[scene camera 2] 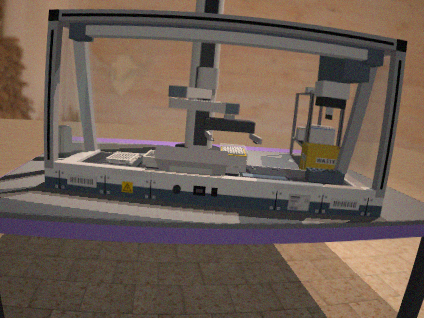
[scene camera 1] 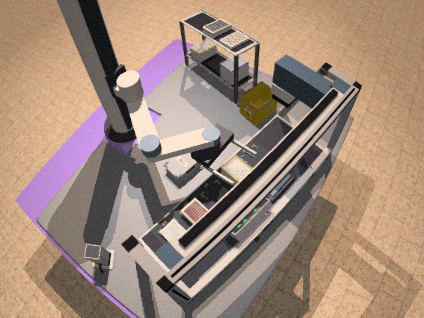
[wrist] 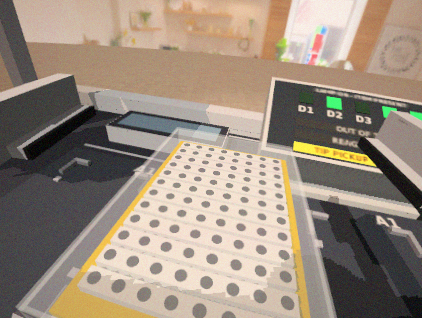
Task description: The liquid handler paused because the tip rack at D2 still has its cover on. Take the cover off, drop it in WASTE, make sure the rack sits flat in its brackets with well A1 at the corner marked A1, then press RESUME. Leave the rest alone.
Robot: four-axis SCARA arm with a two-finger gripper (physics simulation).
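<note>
The D2 tip rack is white with a yellow rim and rows of dark wells. A clear cover surrounds it; a faint A1 mark shows beside its far left corner in the wrist view. My gripper is wide open and empty, with one finger on each side, apart from the cover, and above the deck. The yellow WASTE bin stands beyond the deck. The RESUME button cannot be made out.
A lamp panel shows D2 lit green; a blue screen stands near it. A long gantry beam crosses above the deck. A red-topped rack, a grey box and a shelf unit stand around.
</note>
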